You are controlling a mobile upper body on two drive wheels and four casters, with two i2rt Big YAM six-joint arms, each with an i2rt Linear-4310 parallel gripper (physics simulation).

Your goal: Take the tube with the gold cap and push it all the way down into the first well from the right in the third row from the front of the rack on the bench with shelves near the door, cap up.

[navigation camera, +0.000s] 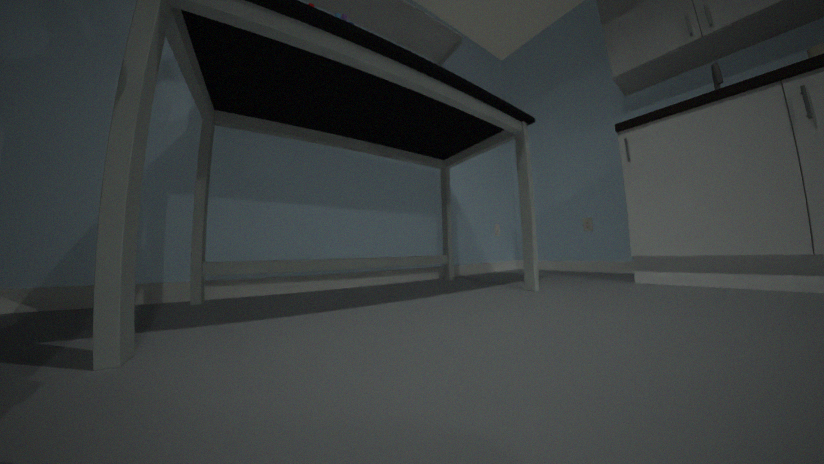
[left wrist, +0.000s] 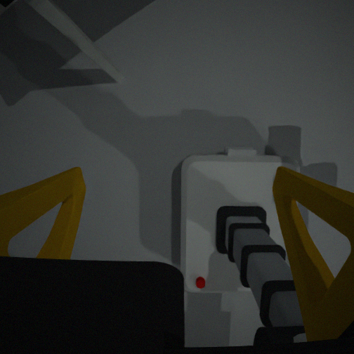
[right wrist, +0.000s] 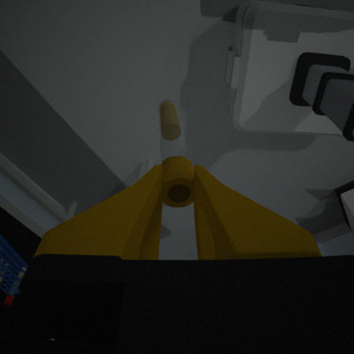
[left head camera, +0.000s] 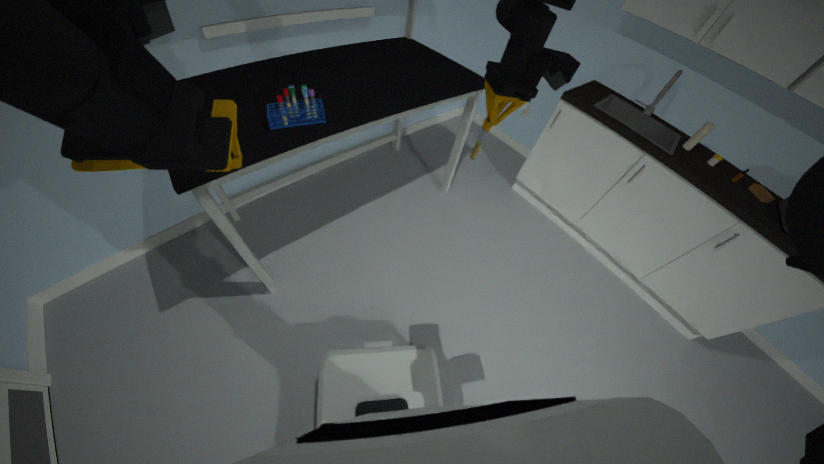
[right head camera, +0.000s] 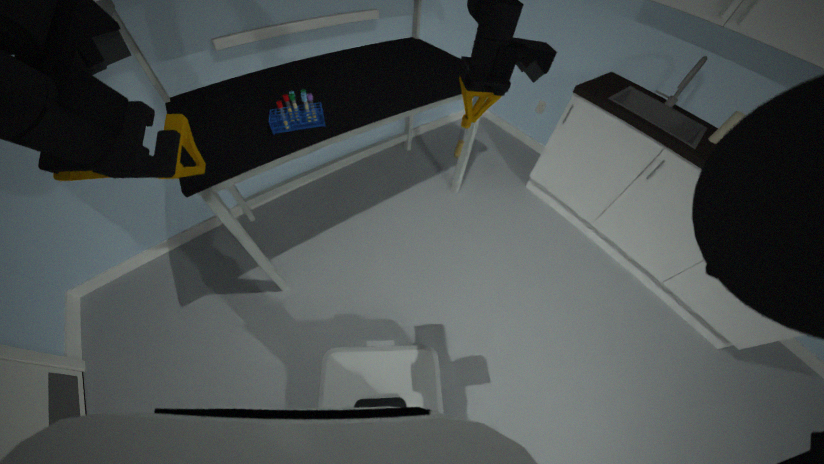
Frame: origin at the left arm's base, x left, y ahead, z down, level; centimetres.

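Where they show: left gripper, fingertip midpoint: (left head camera: 198, 161) (right head camera: 169, 169); right gripper, fingertip midpoint: (left head camera: 491, 122) (right head camera: 470, 119).
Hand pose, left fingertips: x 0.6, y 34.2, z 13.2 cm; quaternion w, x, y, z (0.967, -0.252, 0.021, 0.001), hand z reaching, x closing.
Things, the pixels of their top centre, and the offset from my left fingertips. "*": a spot on its surface instead. Level surfaces: height alone.
- tube, middle of its top: (right head camera: 467, 115) (left head camera: 489, 118) dx -43.8, dy +21.7, dz +5.6 cm
- blue rack, middle of its top: (left head camera: 295, 106) (right head camera: 295, 111) dx +6.9, dy +66.7, dz +30.6 cm
- black bench, its level: dz +36.4 cm
- counter, its level: dz +36.7 cm
- pale ledge, surface spot: (left head camera: 288, 21) (right head camera: 294, 28) * dx +20.4, dy +130.2, dz +19.5 cm
My right gripper (left head camera: 490, 122) (right head camera: 465, 122) (right wrist: 177, 175) is shut on the gold cap (right wrist: 178, 181) of a tube (left head camera: 475, 149) (right head camera: 459, 148) (right wrist: 170, 122). The tube hangs cap up, slightly tilted, away from the rack. In the left head view it appears near the bench's right front corner. The blue rack (left head camera: 305, 121) (right head camera: 305, 122) (right wrist: 10, 262) stands on the black bench (left head camera: 369, 74) (right head camera: 369, 74), left of its middle, and holds several tubes with red, green, light blue and purple caps. Its wells are too small to tell apart. My left gripper (left head camera: 158, 164) (right head camera: 123, 172) (left wrist: 178, 177) is open and empty, near the bench's left end.
A counter (left head camera: 585, 95) (right head camera: 596, 86) with a sink and small items stands right of the bench. Bench legs (left head camera: 236, 242) (right head camera: 247, 242) (navigation camera: 118, 201) reach down to the floor. My white base (left head camera: 369, 374) (right head camera: 374, 374) is below. A pale ledge (left head camera: 288, 21) (right head camera: 294, 28) is behind the bench.
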